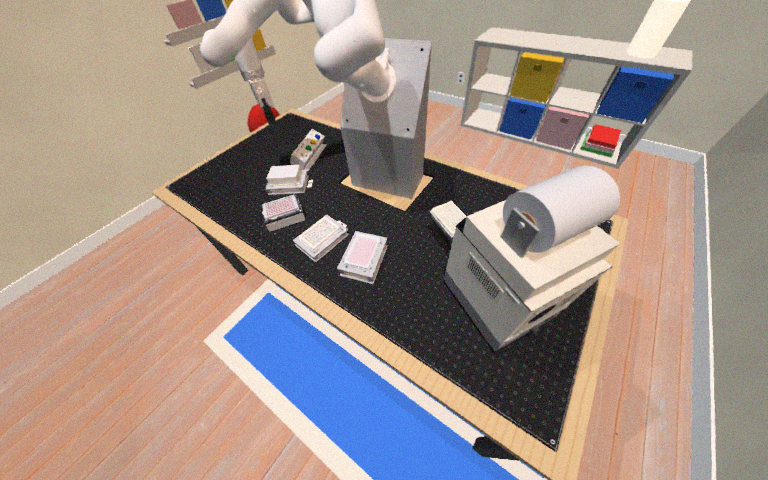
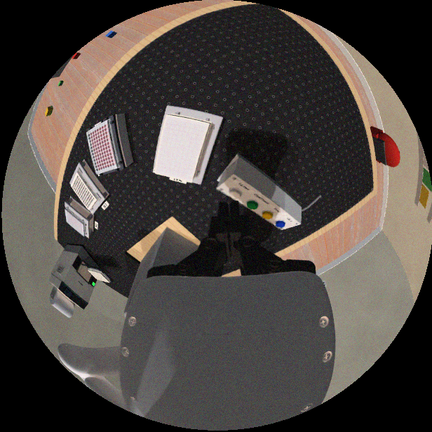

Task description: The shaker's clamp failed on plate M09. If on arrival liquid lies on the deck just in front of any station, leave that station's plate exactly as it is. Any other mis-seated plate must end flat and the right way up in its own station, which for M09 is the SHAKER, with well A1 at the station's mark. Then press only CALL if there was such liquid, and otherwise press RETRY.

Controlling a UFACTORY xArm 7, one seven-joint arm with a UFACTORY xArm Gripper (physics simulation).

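Frame: origin at the arm's base, x ahead, y left, z up, level; centimetres.
Seen in the pictures: gripper, between the fingertips: point(image 1: 272, 122); arm's base, origin of its link: point(image 1: 378, 82).
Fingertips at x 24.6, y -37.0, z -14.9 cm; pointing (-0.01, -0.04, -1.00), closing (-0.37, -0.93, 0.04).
Pixels of each thing's middle, then the offset from my fingertips to it. "*": a spot on its surface instead.
- button box, a spot on its surface: point(image 1: 305, 152) * dy +2.0, dx -8.8, dz -17.8 cm
- plate with red wells, middle of its body: point(image 1: 280, 207) dy +22.6, dx +19.3, dz -18.5 cm
- pink plate, middle of its body: point(image 1: 362, 250) dy +61.7, dx +13.3, dz -18.8 cm
- white-topped station, a spot on its surface: point(image 1: 283, 174) * dy +8.2, dx +7.5, dz -17.2 cm
- large machine with a roll, a spot on its surface: point(image 1: 560, 206) * dy +104.0, dx +3.6, dz +20.3 cm
My gripper point(image 1: 270, 120) point(image 2: 230, 214) is shut and empty, above the deck beside the button box point(image 1: 305, 152) point(image 2: 225, 178). The box has grey point(image 2: 235, 191), green point(image 2: 252, 205), yellow point(image 2: 268, 215) and blue point(image 2: 280, 224) buttons; their labels are too small to read surely. A plate with red wells point(image 1: 282, 207) point(image 2: 102, 146) is on a dark-sided unit point(image 2: 124, 140), seemingly the shaker; its exact seating and A1 corner are unclear. A pale plate point(image 1: 321, 234) point(image 2: 85, 187) and a pink plate point(image 1: 363, 249) sit on neighbouring stations. I can make out no liquid on the deck.
A white-topped station point(image 1: 283, 174) point(image 2: 182, 145) stands between the dark-sided unit and the button box. The arm's grey pedestal point(image 1: 385, 152) rises behind the stations. A large machine with a roll point(image 1: 560, 206) stands at the right, with a pale plate point(image 1: 449, 216) point(image 2: 99, 274) at its side.
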